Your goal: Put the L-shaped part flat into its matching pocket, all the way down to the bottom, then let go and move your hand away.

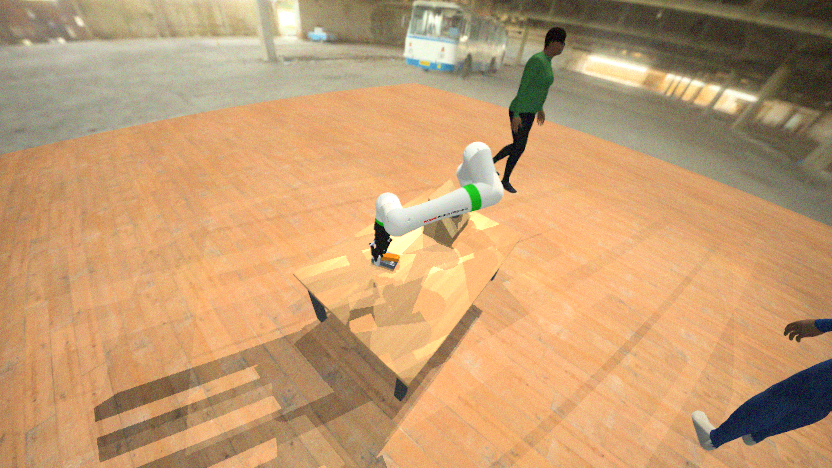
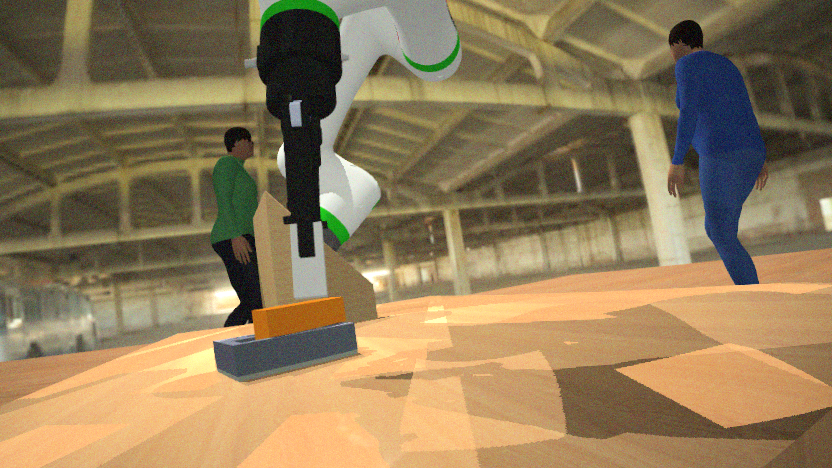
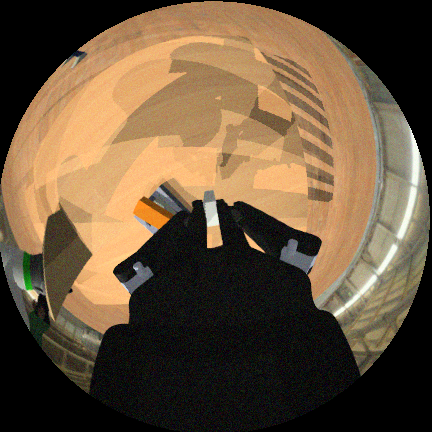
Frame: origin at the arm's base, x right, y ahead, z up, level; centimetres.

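Where they show: gripper, between the fingertips: (image 1: 376, 264) (image 2: 311, 297) (image 3: 209, 198).
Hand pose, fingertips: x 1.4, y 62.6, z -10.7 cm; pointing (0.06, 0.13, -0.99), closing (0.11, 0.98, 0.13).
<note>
Each offset is from my fingertips to the top centre of the thing. Level surfaces: height alone.
The orange L-shaped part {dx +1.3, dy -10.1, dz -0.6 cm} (image 1: 390, 256) (image 2: 299, 317) (image 3: 151, 213) rests in the blue-grey pocket block {dx +3.7, dy -9.7, dz -3.6 cm} (image 1: 384, 265) (image 2: 285, 352) (image 3: 162, 195) on the wooden table {dz -7.3 cm} (image 1: 407, 326) (image 2: 523, 378). The part stands well above the block's rim. My gripper (image 1: 380, 253) (image 2: 308, 288) (image 3: 209, 198) is shut with nothing between its fingers. It points straight down, and its tips end at the part's upper edge. I cannot tell whether they touch it. The pocket's inside is hidden.
A wooden wedge (image 1: 445, 229) (image 2: 343, 285) (image 3: 60, 250) stands at the arm's base behind the block. A person in green (image 1: 532, 87) (image 2: 232, 198) and a person in blue (image 1: 779, 401) (image 2: 715, 116) are on the floor around the table. A bus (image 1: 448, 34) is parked far behind.
</note>
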